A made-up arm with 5 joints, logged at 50 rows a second.
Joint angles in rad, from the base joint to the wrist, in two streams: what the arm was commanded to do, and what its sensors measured. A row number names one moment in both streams.
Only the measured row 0 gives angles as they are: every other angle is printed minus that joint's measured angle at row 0.
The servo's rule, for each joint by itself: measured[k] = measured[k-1] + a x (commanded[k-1-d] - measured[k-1]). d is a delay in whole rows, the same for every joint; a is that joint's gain. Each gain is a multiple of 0.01, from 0.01 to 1. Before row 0 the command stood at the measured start. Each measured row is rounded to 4 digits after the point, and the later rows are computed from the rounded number. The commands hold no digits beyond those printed.
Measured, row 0:
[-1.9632 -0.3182 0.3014 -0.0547 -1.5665]
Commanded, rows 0 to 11:
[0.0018 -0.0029 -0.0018 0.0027 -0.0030]
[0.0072 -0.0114 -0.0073 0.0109 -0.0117]
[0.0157 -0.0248 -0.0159 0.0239 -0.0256]
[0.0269 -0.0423 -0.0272 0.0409 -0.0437]
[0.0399 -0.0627 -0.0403 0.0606 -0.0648]
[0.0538 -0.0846 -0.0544 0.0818 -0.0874]
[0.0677 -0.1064 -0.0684 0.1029 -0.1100]
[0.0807 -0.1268 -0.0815 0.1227 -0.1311]
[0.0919 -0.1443 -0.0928 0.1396 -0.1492]
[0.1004 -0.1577 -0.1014 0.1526 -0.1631]
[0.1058 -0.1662 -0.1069 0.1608 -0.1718]
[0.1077 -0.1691 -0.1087 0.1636 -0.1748]
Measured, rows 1 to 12:
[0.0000 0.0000 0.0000 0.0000 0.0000]
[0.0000 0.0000 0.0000 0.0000 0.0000]
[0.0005 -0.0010 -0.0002 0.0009 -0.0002]
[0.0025 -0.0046 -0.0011 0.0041 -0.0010]
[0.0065 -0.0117 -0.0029 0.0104 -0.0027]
[0.0126 -0.0224 -0.0058 0.0202 -0.0056]
[0.0208 -0.0365 -0.0099 0.0331 -0.0097]
[0.0307 -0.0533 -0.0152 0.0487 -0.0151]
[0.0418 -0.0719 -0.0216 0.0660 -0.0217]
[0.0535 -0.0911 -0.0288 0.0841 -0.0294]
[0.0650 -0.1097 -0.0365 0.1019 -0.0378]
[0.0756 -0.1265 -0.0443 0.1181 -0.0466]
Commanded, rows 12 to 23:
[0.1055 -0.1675 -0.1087 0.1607 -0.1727]
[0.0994 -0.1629 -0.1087 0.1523 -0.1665]
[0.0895 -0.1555 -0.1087 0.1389 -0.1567]
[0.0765 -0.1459 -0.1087 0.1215 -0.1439]
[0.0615 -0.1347 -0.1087 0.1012 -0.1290]
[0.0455 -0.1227 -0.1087 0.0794 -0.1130]
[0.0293 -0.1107 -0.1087 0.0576 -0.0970]
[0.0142 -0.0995 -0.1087 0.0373 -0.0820]
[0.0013 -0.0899 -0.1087 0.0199 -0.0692]
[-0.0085 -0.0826 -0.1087 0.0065 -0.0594]
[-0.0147 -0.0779 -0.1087 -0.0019 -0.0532]
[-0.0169 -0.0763 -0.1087 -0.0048 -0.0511]
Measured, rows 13 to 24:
[0.0847 -0.1404 -0.0518 0.1318 -0.0554]
[0.0916 -0.1504 -0.0586 0.1420 -0.0638]
[0.0958 -0.1564 -0.0646 0.1480 -0.0714]
[0.0969 -0.1587 -0.0699 0.1494 -0.0781]
[0.0947 -0.1576 -0.0746 0.1460 -0.0836]
[0.0892 -0.1535 -0.0787 0.1382 -0.0878]
[0.0809 -0.1469 -0.0823 0.1264 -0.0907]
[0.0703 -0.1384 -0.0855 0.1114 -0.0923]
[0.0580 -0.1287 -0.0883 0.0942 -0.0926]
[0.0449 -0.1185 -0.0907 0.0760 -0.0919]
[0.0318 -0.1085 -0.0929 0.0580 -0.0903]
[0.0197 -0.0994 -0.0948 0.0415 -0.0881]

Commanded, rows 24 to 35:
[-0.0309 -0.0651 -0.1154 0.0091 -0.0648]
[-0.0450 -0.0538 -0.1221 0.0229 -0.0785]
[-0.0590 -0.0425 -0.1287 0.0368 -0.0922]
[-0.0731 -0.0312 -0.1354 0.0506 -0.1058]
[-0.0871 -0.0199 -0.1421 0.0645 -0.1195]
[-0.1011 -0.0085 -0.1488 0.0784 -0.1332]
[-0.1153 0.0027 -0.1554 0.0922 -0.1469]
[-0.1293 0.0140 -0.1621 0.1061 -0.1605]
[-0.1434 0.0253 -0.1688 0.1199 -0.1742]
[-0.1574 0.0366 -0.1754 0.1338 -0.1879]
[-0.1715 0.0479 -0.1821 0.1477 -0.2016]
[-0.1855 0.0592 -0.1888 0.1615 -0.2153]
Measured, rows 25 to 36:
[0.0094 -0.0919 -0.0965 0.0276 -0.0857]
[0.0015 -0.0864 -0.0980 0.0172 -0.0833]
[-0.0082 -0.0789 -0.1001 0.0146 -0.0820]
[-0.0192 -0.0701 -0.1027 0.0173 -0.0818]
[-0.0311 -0.0604 -0.1058 0.0235 -0.0825]
[-0.0437 -0.0502 -0.1094 0.0322 -0.0841]
[-0.0567 -0.0396 -0.1133 0.0425 -0.0866]
[-0.0700 -0.0287 -0.1176 0.0540 -0.0899]
[-0.0836 -0.0177 -0.1221 0.0662 -0.0939]
[-0.0973 -0.0066 -0.1269 0.0790 -0.0986]
[-0.1111 0.0046 -0.1319 0.0921 -0.1039]
[-0.1250 0.0158 -0.1371 0.1054 -0.1098]

